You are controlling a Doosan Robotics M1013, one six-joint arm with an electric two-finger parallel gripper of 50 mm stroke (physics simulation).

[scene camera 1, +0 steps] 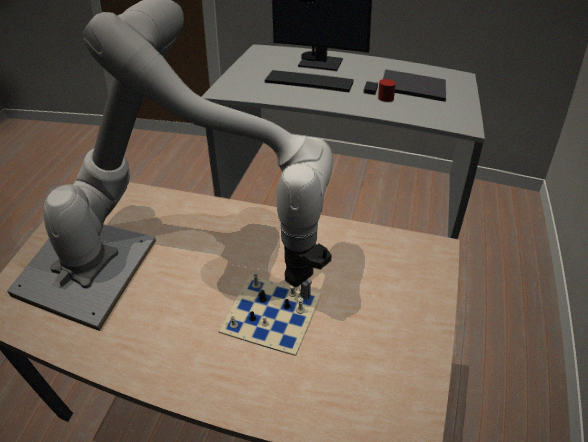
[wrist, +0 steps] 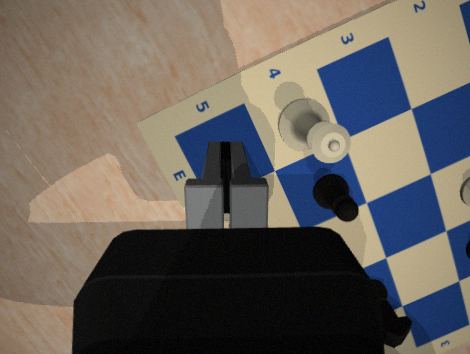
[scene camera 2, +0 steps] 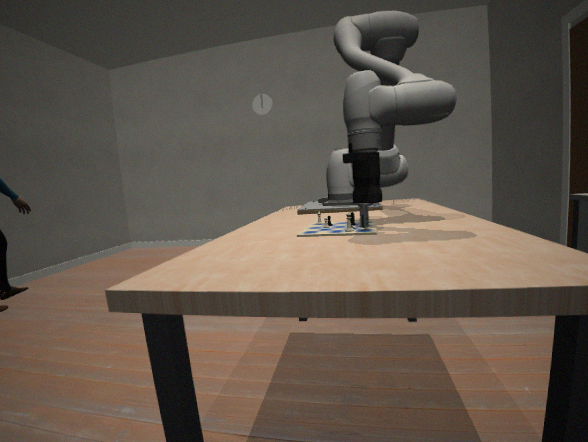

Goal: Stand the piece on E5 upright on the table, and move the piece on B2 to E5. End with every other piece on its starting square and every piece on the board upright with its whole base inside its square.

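Seen in the pictures: gripper, fingertip midpoint: [scene camera 1: 305, 296] [wrist: 225, 163] [scene camera 2: 364, 226]; arm's base at its link origin: [scene camera 1: 84, 261] [scene camera 2: 343, 203].
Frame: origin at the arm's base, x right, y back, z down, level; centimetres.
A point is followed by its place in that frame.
Note:
The chessboard [scene camera 1: 250, 339] @(y -62.0, x 2.1, z 1.7 cm) [wrist: 310, 56] @(y -73.3, x -10.9, z 1.7 cm) lies on the table. The black piece [scene camera 1: 252, 316] @(y -59.6, x -4.2, z 0.3 cm) on B2 stands upright. My gripper [scene camera 1: 306, 296] @(y -70.1, x -16.5, z 0.7 cm) [scene camera 2: 364, 225] @(y -70.1, x -16.5, z 0.7 cm) [wrist: 225, 163] @(y -70.1, x -16.5, z 0.7 cm) is shut, fingers pointing down low over the E5 square [wrist: 212, 129] @(y -71.8, x -16.5, z 1.7 cm), close beside the upright white piece on E4 [scene camera 1: 300, 305] @(y -70.5, x -11.9, z -0.9 cm) [scene camera 2: 349, 223] @(y -70.8, x -12.4, z -0.4 cm) [wrist: 304, 124] @(y -70.8, x -12.5, z -0.4 cm). The fingers and the gripper body hide the near part of E5 and the area by D5 in the wrist view. The E5 piece cannot be made out in any view. No piece shows between the fingertips.
A white piece [scene camera 1: 293, 290] @(y -66.6, x -16.3, z -0.7 cm) is by D5, left of the fingers. A black pawn [scene camera 1: 287, 303] @(y -66.8, x -11.6, z -0.3 cm) [wrist: 331, 192] @(y -66.9, x -12.2, z 0.6 cm) stands on D4, a black piece [scene camera 1: 262, 296] @(y -59.4, x -11.2, z -0.3 cm) on B4, and white pieces on A5 [scene camera 1: 256, 282] @(y -55.6, x -15.2, z -0.3 cm), A1 [scene camera 1: 233, 322] @(y -56.0, x 0.0, z -0.1 cm) and C2 [scene camera 1: 264, 321] @(y -63.3, x -4.0, z 0.3 cm).

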